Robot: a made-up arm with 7 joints. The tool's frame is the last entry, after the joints.
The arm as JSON. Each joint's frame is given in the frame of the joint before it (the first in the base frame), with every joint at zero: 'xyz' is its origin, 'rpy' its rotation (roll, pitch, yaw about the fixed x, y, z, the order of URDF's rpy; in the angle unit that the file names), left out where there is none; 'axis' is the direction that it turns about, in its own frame. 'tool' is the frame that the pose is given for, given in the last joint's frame.
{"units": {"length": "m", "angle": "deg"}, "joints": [
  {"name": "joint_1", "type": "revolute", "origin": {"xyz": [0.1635, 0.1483, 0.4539]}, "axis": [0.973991, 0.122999, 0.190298]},
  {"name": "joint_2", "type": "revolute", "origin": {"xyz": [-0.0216, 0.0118, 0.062]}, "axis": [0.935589, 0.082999, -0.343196]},
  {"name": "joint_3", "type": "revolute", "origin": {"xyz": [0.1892, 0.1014, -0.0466]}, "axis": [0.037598, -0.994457, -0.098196]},
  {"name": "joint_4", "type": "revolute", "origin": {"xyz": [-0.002, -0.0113, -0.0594]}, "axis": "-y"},
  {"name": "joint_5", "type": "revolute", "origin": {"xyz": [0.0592, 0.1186, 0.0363]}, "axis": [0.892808, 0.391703, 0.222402]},
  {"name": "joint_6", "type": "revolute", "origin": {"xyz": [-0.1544, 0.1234, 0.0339]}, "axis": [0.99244, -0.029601, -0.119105]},
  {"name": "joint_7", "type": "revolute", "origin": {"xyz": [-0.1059, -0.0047, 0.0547]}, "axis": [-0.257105, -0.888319, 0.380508]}
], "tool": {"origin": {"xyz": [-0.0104, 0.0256, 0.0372], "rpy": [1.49, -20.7, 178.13]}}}
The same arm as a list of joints. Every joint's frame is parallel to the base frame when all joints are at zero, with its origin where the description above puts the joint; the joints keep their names.
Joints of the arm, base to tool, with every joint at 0 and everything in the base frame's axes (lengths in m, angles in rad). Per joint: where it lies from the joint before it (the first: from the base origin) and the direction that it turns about. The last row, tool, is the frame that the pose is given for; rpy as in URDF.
joint_1: axis 0.973991 0.122999 0.190298 xyz 0.1635 0.1483 0.4539
joint_2: axis 0.935589 0.082999 -0.343196 xyz -0.0216 0.0118 0.0620
joint_3: axis 0.037598 -0.994457 -0.098196 xyz 0.1892 0.1014 -0.0466
joint_4: axis 0 -1 0 xyz -0.0020 -0.0113 -0.0594
joint_5: axis 0.892808 0.391703 0.222402 xyz 0.0592 0.1186 0.0363
joint_6: axis 0.99244 -0.029601 -0.119105 xyz -0.1544 0.1234 0.0339
joint_7: axis -0.257105 -0.888319 0.380508 xyz -0.1059 -0.0047 0.0547
tool: xyz -0.0104 0.0256 0.0372 rpy 0.0260 -0.3613 3.1090

